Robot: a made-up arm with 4 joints.
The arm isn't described. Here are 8 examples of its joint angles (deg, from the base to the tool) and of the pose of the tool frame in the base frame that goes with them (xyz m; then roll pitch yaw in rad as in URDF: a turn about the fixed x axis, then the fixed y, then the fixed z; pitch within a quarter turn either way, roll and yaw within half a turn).
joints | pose
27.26 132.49 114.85 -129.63 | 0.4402 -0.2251 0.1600 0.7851 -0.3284 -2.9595
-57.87 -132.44 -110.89 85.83 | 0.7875 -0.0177 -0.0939 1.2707 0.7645 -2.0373
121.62 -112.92 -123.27 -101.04 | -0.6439 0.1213 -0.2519 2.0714 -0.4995 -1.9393
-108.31 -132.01 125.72 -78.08 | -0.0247 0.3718 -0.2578 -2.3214 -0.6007 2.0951
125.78 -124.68 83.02 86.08 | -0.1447 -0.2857 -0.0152 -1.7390 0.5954 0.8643
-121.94 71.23 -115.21 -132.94 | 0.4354 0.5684 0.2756 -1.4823 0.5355 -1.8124
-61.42 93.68 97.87 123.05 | 0.0362 0.2364 0.2066 1.6511 0.1287 0.4959
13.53 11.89 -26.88 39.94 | 0.2946 -0.5187 -0.0570 -0.1069 -0.5090 -0.6444
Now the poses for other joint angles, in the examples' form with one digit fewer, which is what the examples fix.
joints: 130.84 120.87 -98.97 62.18
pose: -0.662 0.242 0.156 -1.970 0.402 -2.808
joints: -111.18 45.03 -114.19 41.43
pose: 0.552 0.277 0.134 -1.088 -0.755 0.721
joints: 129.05 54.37 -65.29 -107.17
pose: -0.703 0.111 0.030 -2.163 0.474 0.583
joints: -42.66 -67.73 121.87 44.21
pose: 0.168 0.060 -0.259 -0.909 0.086 -3.054
